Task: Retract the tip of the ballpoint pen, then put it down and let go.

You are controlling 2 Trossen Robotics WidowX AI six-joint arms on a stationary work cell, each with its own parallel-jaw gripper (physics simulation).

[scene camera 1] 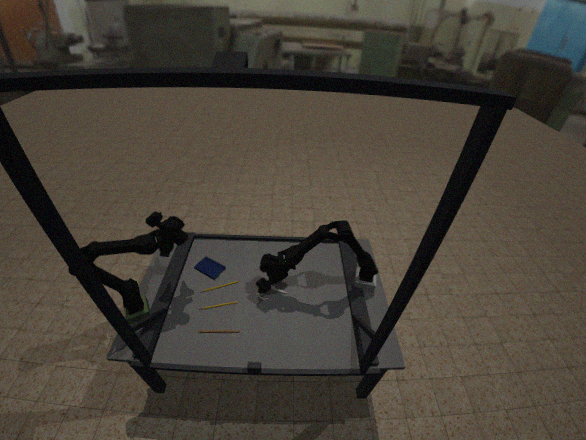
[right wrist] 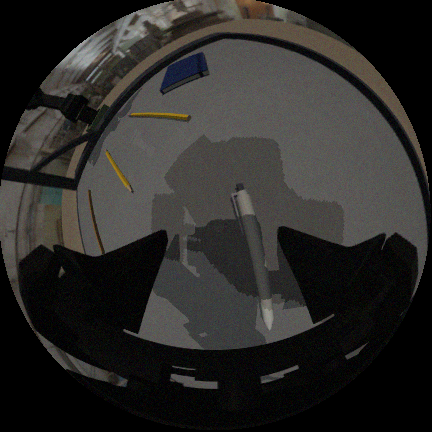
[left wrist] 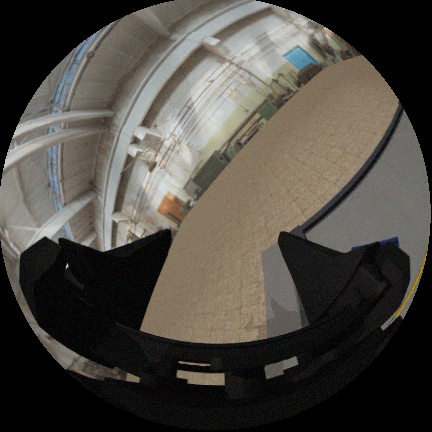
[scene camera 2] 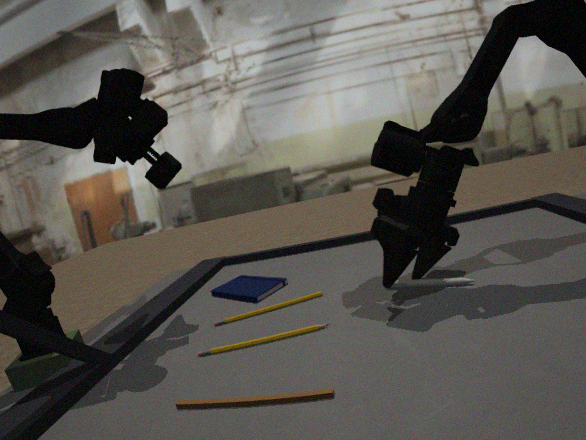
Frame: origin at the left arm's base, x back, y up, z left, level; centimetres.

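Where they show: left gripper, between the fingertips: (left wrist: 226, 236) (scene camera 2: 149, 152); right gripper, between the fingertips: (right wrist: 223, 234) (scene camera 2: 401, 283); left arm's base, origin of its link: (scene camera 1: 135, 307) (right wrist: 93, 117); right arm's base, origin of its link: (scene camera 1: 366, 276).
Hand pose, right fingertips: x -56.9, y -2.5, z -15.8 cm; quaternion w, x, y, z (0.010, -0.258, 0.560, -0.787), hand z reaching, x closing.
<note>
Each offset is from my right fingertips to the top centre of the thing. "spot": to the spot under its first point.
The white and grey ballpoint pen @[dx -3.8, dy -0.3, dz -1.8 cm] (right wrist: 255, 245) (scene camera 2: 440, 283) lies on the grey table. In the right wrist view its dark button end @[spot: dx +0.3, dy -0.6, dz +3.8 cm] (right wrist: 240, 187) points up the picture and its pale cone end points down; whether the writing tip sticks out is too small to tell. My right gripper (right wrist: 223, 234) (scene camera 2: 403, 281) is open and low over the pen, pointing down. The pen shows between its spread fingers, nearer the picture's right finger, and is not gripped. My left gripper (left wrist: 226, 236) is open and empty, raised at the table's left edge.
A blue notebook @[dx +18.8, dy -0.3, dz +25.5 cm] (scene camera 1: 210, 268) (scene camera 2: 249, 288) (right wrist: 184, 73) lies left of the pen in the scene views. Two yellow pencils @[dx +18.5, dy -0.8, dz +11.8 cm] (scene camera 2: 270, 309) @[dx +22.3, dy -0.6, dz +1.8 cm] (scene camera 2: 265, 340) and a thin orange-brown stick @[dx +27.3, dy -0.8, dz -10.4 cm] (scene camera 2: 255, 400) lie nearer the front. Dark frame posts (scene camera 1: 435, 230) rise at the table's sides.
</note>
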